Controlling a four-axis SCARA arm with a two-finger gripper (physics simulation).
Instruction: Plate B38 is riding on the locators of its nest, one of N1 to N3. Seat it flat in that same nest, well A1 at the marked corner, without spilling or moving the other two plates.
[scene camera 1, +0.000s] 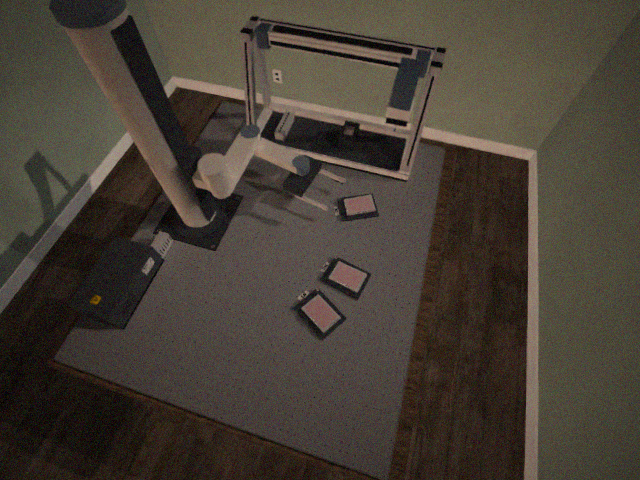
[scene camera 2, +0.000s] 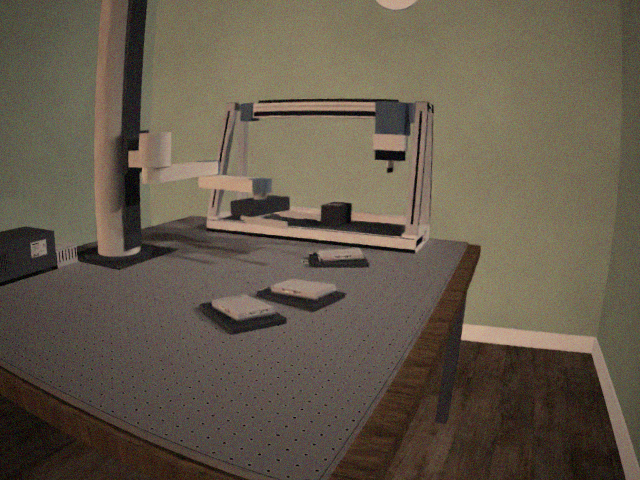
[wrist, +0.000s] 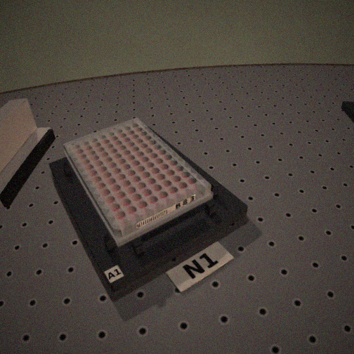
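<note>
My gripper (scene camera 1: 336, 194) is open and empty, its two long fingers spread short of the nearest nest. One finger shows at the left in the wrist view. Nest N1 (wrist: 92, 235) (scene camera 1: 361, 217) (scene camera 2: 341, 264) is dark, with an A1 tag (wrist: 114, 273) at its near left corner. A plate (wrist: 135, 175) (scene camera 1: 358, 205) (scene camera 2: 340, 253) of pinkish wells lies on it; its label looks like B83. A dark gap shows under its near edge. Two more plates, the middle one (scene camera 1: 347, 277) (scene camera 2: 303, 288) and the nearest one (scene camera 1: 321, 313) (scene camera 2: 242, 306), lie on their own nests; their labels are unreadable.
A gantry frame (scene camera 1: 356, 168) (scene camera 2: 310, 236) stands behind the nests, close beside the gripper. Its blue head (scene camera 1: 405, 85) (scene camera 2: 391, 118) hangs at the right. A dark control box (scene camera 1: 121, 279) (scene camera 2: 20, 253) stands left of the arm column.
</note>
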